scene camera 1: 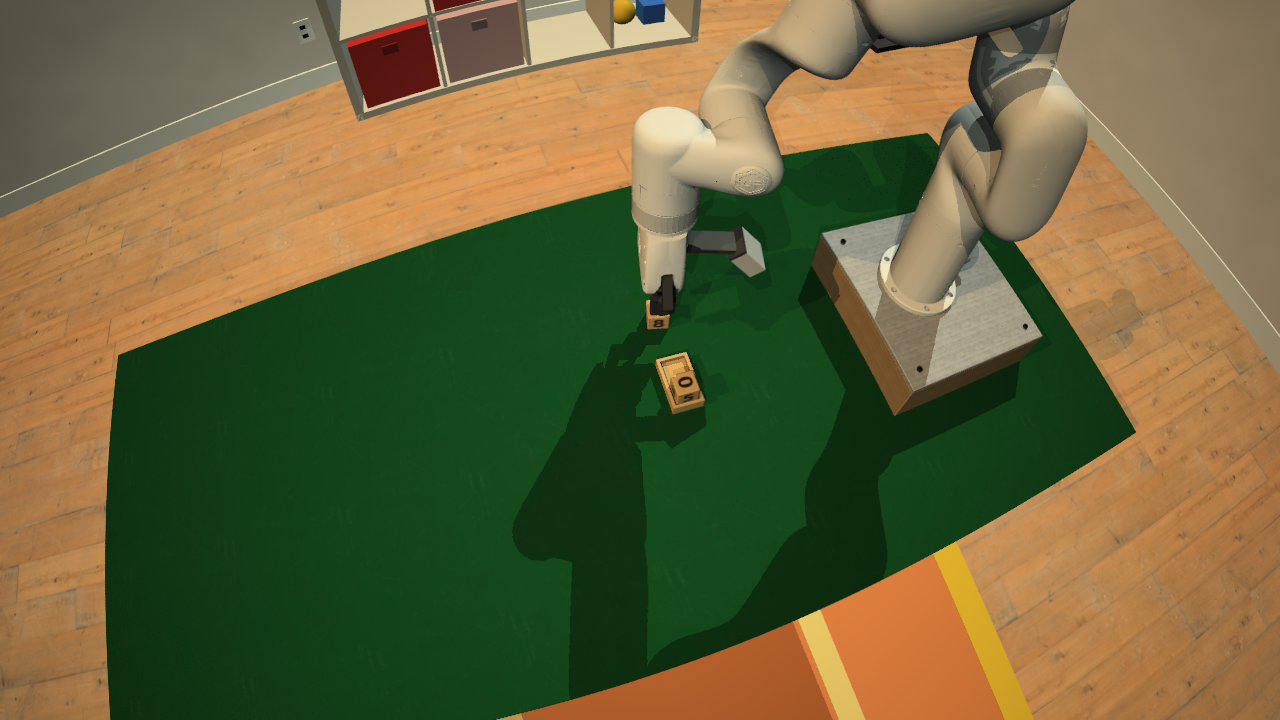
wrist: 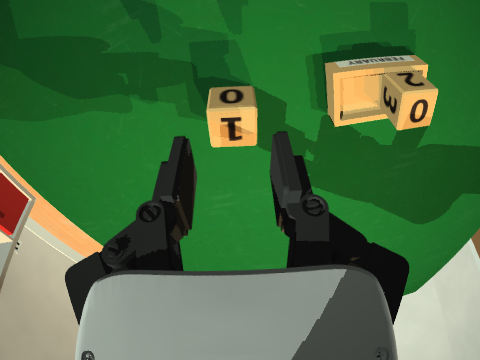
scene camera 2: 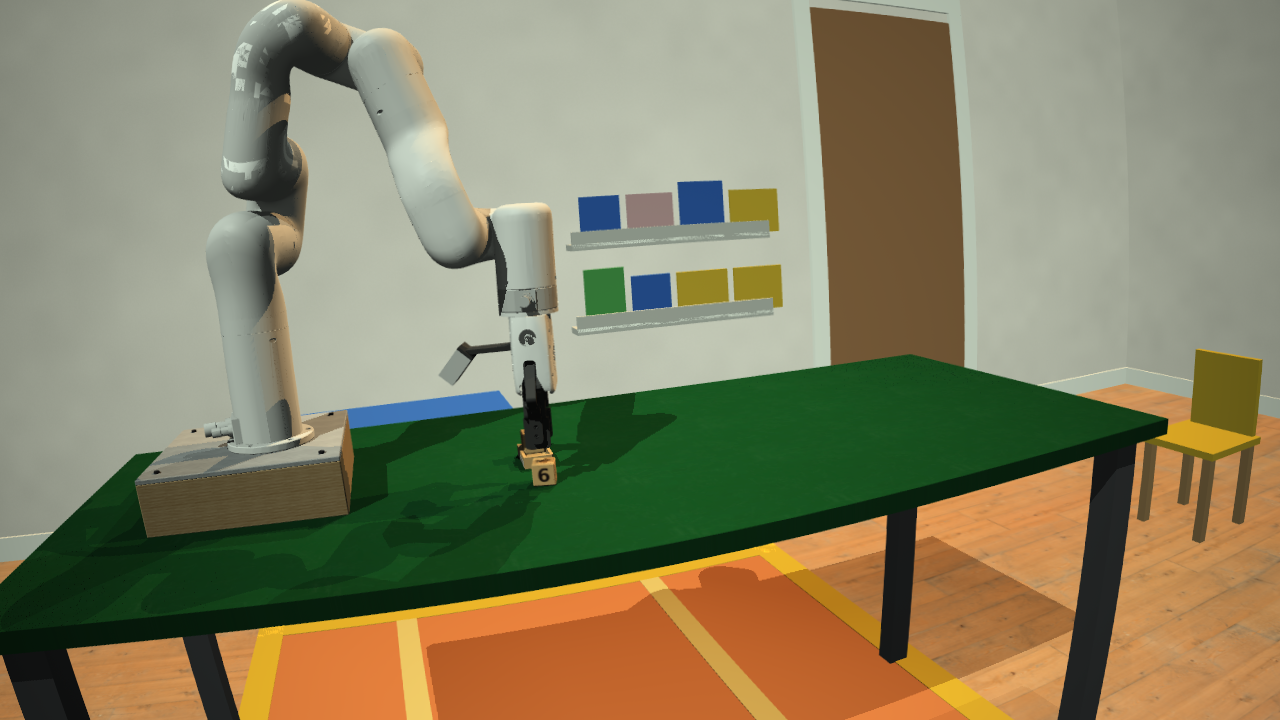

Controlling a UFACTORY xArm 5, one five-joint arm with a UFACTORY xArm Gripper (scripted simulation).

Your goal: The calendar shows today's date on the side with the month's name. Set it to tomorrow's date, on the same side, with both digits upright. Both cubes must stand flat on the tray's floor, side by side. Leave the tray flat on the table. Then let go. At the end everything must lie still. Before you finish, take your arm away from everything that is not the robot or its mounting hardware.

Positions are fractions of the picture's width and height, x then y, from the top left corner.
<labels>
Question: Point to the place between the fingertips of my gripper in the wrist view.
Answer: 0.48, 0.43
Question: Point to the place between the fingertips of my gripper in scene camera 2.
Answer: At 0.42, 0.61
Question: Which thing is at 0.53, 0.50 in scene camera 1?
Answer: A wooden tray.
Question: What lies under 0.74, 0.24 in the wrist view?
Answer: A wooden tray.
</labels>
